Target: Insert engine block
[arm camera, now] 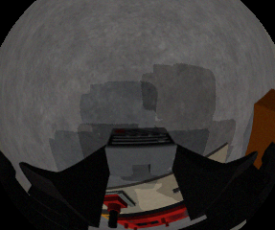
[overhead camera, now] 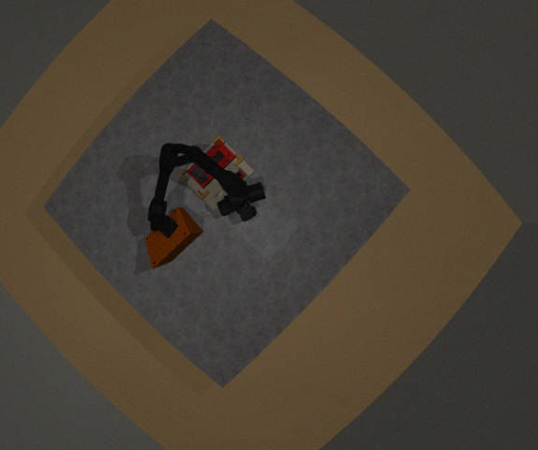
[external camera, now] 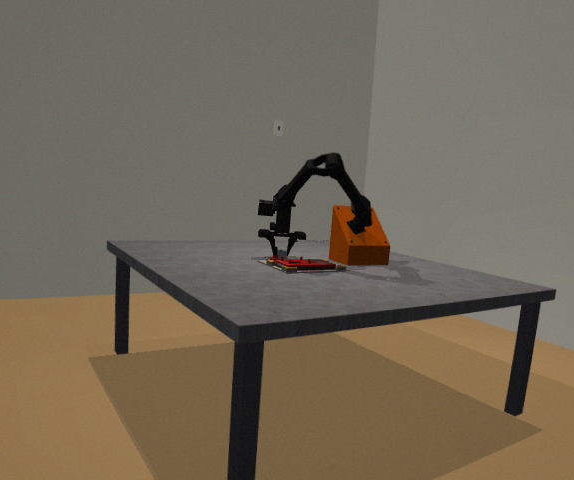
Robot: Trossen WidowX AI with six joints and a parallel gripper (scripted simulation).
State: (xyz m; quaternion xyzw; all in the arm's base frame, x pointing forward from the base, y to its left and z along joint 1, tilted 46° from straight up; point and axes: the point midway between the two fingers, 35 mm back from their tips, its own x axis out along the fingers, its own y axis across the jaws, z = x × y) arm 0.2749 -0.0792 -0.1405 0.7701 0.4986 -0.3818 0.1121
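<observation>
Right now the grey engine block is 1 cm above my gripper tip.
</observation>
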